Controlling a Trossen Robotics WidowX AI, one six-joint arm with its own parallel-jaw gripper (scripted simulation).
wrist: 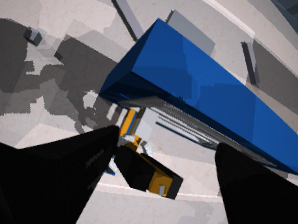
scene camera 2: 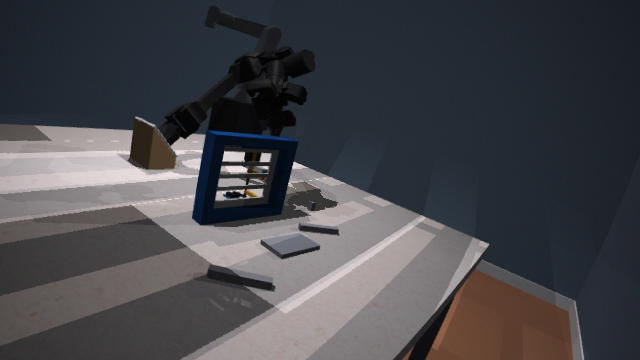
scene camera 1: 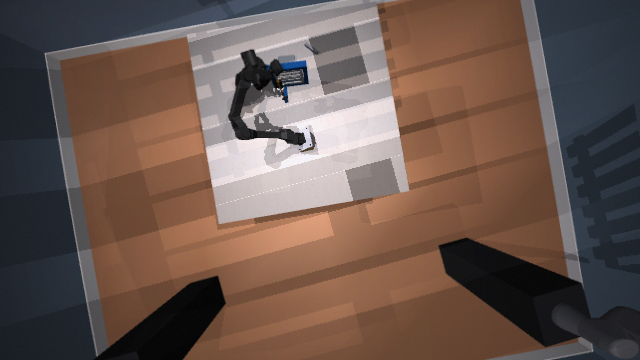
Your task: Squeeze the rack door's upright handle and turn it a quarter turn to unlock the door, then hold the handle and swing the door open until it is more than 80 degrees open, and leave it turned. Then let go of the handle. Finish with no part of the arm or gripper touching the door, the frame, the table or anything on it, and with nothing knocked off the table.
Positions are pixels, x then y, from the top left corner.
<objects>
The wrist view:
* gripper: 167,141
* blue rack frame: 163,63
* flat grey plate: 179,23
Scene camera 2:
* gripper: 269,136
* blue rack frame: 204,213
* flat grey plate: 284,246
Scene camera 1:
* blue rack frame: 295,65
</objects>
